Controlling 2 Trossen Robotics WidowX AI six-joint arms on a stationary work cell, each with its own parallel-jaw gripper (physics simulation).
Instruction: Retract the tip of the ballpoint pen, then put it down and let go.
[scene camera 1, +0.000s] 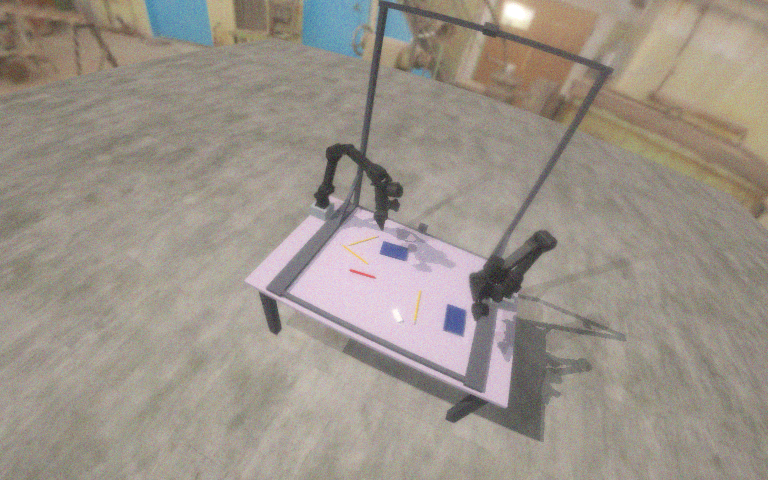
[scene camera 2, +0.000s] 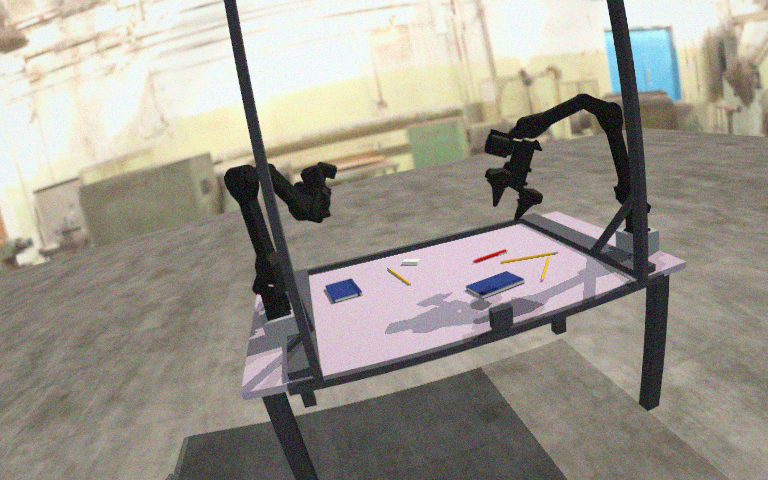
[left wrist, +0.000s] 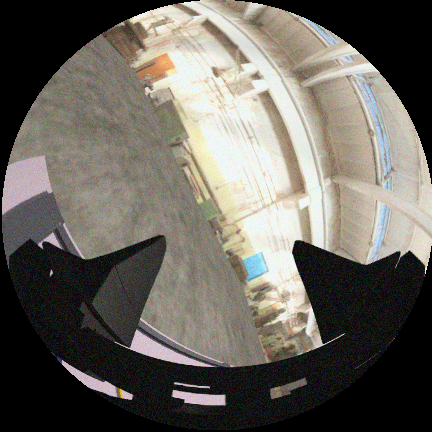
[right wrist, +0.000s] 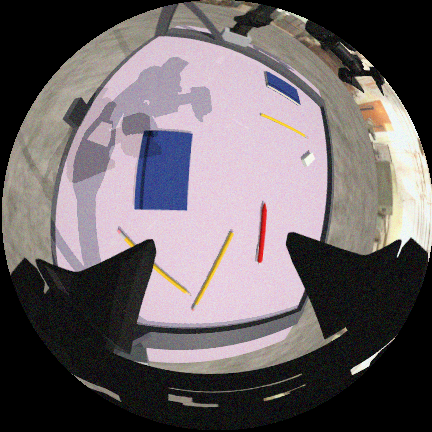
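Seen in the pictures: left gripper, between the fingertips: (scene camera 1: 475, 311) (left wrist: 231, 245); right gripper, between the fingertips: (scene camera 1: 383, 226) (scene camera 2: 504, 213) (right wrist: 221, 243); left arm's base, origin of its link: (scene camera 2: 278, 313) (right wrist: 237, 31); right arm's base, origin of its link: (scene camera 1: 322, 204).
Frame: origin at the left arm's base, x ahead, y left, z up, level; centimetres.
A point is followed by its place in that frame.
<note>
A red ballpoint pen (scene camera 1: 362, 273) @(x 69.1, y 9.4, z -5.9 cm) (scene camera 2: 490, 256) @(x 68.9, y 8.8, z -6.4 cm) (right wrist: 262, 232) @(x 68.7, y 9.0, z -6.0 cm) lies flat on the pale pink table (scene camera 1: 328, 300) @(x 78.8, y 28.7, z -7.0 cm) (scene camera 2: 362, 345) @(x 16.5, y -18.2, z -7.0 cm) (right wrist: 225, 165) @(x 55.8, y 0.0, z -6.9 cm). A small grey end shows at its upper end in the right wrist view; whether this is the writing tip or the button is too small to tell. My right gripper (scene camera 1: 382, 226) @(x 66.1, y -7.6, z 11.3 cm) (scene camera 2: 506, 211) @(x 66.1, y -7.6, z 11.3 cm) (right wrist: 221, 243) @(x 66.1, y -7.6, z 11.3 cm) is open and empty, pointing down high above the table; in the right wrist view the pen appears between its fingers, nearer the right-hand one. My left gripper (left wrist: 231, 245) @(x 24.9, y 34.8, z 24.5 cm) is open and empty, raised and facing away from the table.
Two yellow pencils (right wrist: 214, 267) @(x 75.6, y -1.2, z -6.3 cm) (right wrist: 172, 280) @(x 77.9, y -9.4, z -6.4 cm) and a blue notebook (scene camera 1: 394, 250) @(x 57.7, y -11.5, z -5.8 cm) (scene camera 2: 495, 284) @(x 57.1, y -12.9, z -5.8 cm) (right wrist: 167, 170) @(x 58.2, y -10.8, z -5.8 cm) lie near the pen. A third pencil (scene camera 1: 417, 307) @(x 39.9, y 18.7, z -6.3 cm) (scene camera 2: 398, 276) @(x 39.7, y 17.1, z -6.5 cm), a white eraser (scene camera 1: 397, 315) @(x 47.9, y 26.1, z -5.8 cm) (scene camera 2: 410, 262) @(x 47.3, y 25.1, z -6.1 cm) and another blue notebook (scene camera 1: 454, 319) @(x 22.3, y 19.6, z -5.8 cm) (scene camera 2: 343, 290) @(x 21.7, y 17.5, z -5.8 cm) lie farther off. Dark frame posts (scene camera 2: 249, 101) @(x 3.7, y -28.2, z 52.3 cm) rise from the table.
</note>
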